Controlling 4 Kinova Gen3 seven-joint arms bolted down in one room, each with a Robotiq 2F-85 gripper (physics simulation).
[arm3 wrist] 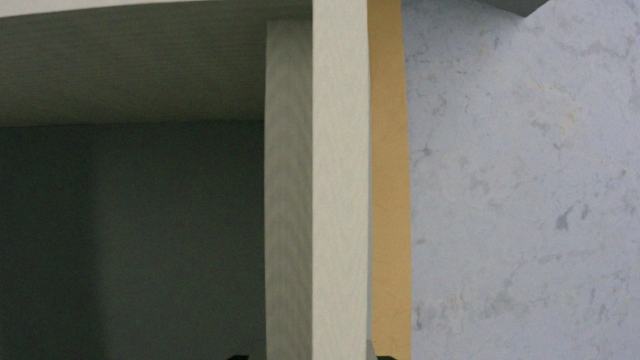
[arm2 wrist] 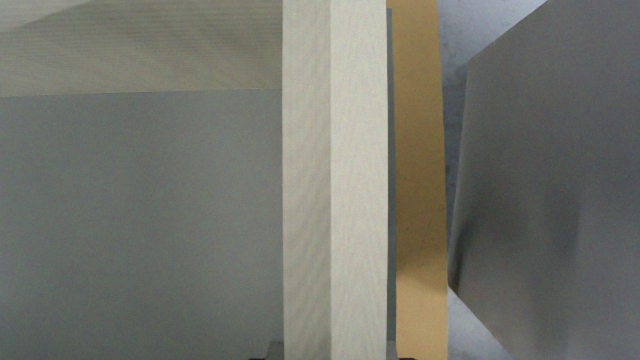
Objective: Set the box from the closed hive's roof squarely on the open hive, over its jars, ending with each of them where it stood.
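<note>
The pale wooden box [arm2 wrist: 358,150] [arm3 wrist: 340,150] shows in part in both wrist views, with one wall running from top to bottom and another across the top left. The closed hive's grey roof [arm2 wrist: 140,210] [arm3 wrist: 185,225] shows inside it, in shadow in the arm3 wrist view. My arm2 gripper [arm2 wrist: 334,356] is shut on the box wall, one fingertip on each side. My arm3 gripper [arm3 wrist: 308,357] is shut on a box wall too; its inner finger is hard to see in the dark. Arm1 and arm4 grippers, the open hive and its jars do not show.
An ochre strip [arm2 wrist: 420,125] [arm3 wrist: 390,150] runs alongside, outside the box wall and lower. A large dark grey slanted body [arm2 wrist: 545,175] stands at the right in the arm2 wrist view. The mottled pale floor [arm3 wrist: 510,200] lies below.
</note>
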